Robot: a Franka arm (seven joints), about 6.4 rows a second.
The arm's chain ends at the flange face. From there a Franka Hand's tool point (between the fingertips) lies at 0.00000 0.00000 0.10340 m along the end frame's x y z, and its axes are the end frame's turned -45 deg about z.
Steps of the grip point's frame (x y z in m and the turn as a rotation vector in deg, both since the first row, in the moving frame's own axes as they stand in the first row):
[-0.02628, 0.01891, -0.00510, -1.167, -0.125, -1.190]
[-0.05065, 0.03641, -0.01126, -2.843, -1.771, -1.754]
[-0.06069, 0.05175, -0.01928, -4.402, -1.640, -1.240]
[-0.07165, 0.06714, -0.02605, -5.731, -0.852, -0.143]
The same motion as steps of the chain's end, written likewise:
[-0.00656, 0.03032, -0.00508, -0.914, 0.737, -1.190]
[-0.01153, 0.05570, -0.01108, -3.263, 0.758, -1.754]
[-0.00993, 0.07184, -0.01893, -4.272, 1.953, -1.240]
[-0.00941, 0.08976, -0.02552, -4.655, 3.450, -0.143]

